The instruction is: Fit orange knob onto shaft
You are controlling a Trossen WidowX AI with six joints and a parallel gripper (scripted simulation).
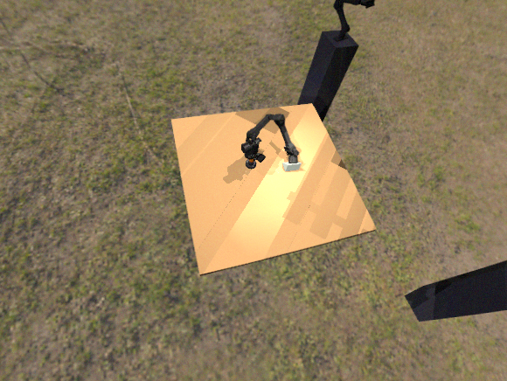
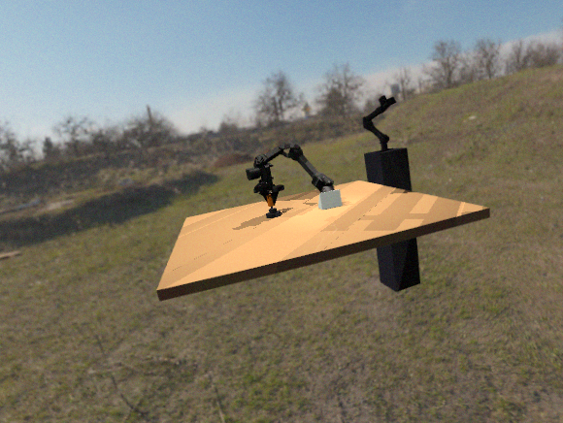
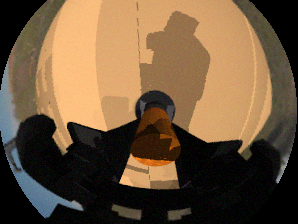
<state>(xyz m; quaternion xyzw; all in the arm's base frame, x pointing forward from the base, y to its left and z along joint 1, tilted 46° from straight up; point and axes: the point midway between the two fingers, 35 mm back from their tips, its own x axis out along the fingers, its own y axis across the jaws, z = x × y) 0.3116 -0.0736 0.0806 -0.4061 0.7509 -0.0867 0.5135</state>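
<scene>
The orange knob is 3 cm above my gripper tip. The rest, counted from my gripper tip: round dark pedestal 4 cm below.
</scene>
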